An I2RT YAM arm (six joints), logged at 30 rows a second.
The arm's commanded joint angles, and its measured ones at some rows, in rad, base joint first. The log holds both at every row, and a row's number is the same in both.
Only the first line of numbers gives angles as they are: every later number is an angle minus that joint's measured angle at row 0.
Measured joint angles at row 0: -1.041 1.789 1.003 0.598 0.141 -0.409
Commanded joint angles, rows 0 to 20: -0.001 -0.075 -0.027 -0.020 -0.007 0.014; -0.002 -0.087 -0.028 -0.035 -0.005 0.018; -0.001 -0.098 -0.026 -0.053 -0.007 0.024; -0.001 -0.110 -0.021 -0.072 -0.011 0.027; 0.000 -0.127 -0.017 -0.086 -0.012 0.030; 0.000 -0.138 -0.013 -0.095 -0.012 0.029; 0.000 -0.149 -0.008 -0.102 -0.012 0.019; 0.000 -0.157 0.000 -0.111 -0.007 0.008; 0.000 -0.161 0.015 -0.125 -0.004 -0.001; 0.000 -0.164 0.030 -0.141 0.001 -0.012; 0.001 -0.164 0.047 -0.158 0.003 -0.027; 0.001 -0.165 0.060 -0.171 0.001 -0.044; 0.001 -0.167 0.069 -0.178 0.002 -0.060; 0.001 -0.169 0.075 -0.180 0.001 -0.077; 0.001 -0.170 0.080 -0.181 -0.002 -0.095; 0.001 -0.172 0.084 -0.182 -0.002 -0.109; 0.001 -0.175 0.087 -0.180 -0.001 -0.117; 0.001 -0.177 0.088 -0.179 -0.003 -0.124; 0.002 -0.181 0.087 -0.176 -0.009 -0.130; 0.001 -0.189 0.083 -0.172 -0.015 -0.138; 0.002 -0.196 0.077 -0.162 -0.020 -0.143
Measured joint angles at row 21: -0.003 -0.147 0.059 -0.183 -0.006 -0.092
